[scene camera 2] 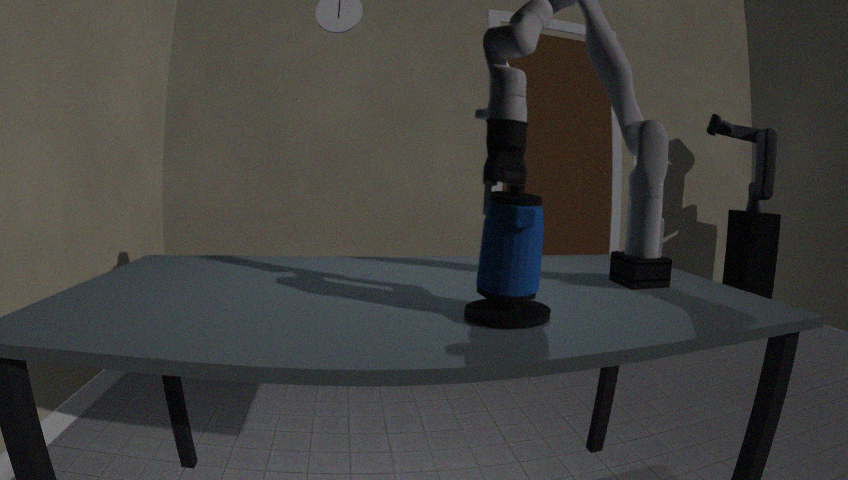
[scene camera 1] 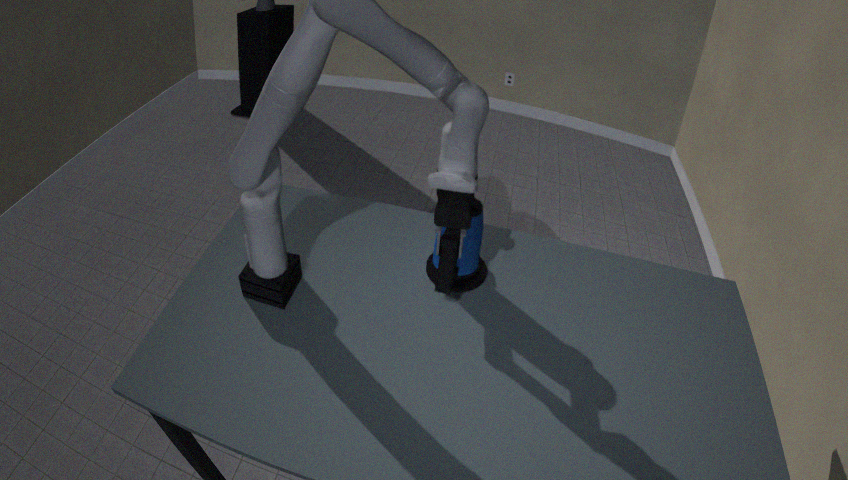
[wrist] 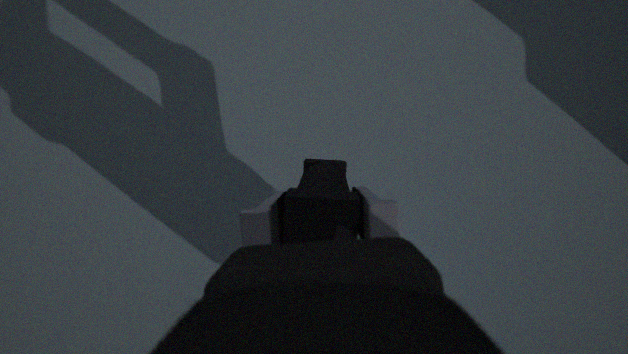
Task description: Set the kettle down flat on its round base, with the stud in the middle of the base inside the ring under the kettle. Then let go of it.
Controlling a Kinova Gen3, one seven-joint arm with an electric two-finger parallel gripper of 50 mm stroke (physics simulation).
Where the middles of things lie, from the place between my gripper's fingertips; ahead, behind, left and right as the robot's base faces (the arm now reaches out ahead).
Scene:
Right now my hand is 8 cm to the right of the blue kettle (scene camera 2: 509, 267) and 3 cm above it. From my hand the other things lie so: round black base (scene camera 2: 485, 312): 15 cm below, 13 cm to the left, 1 cm behind.

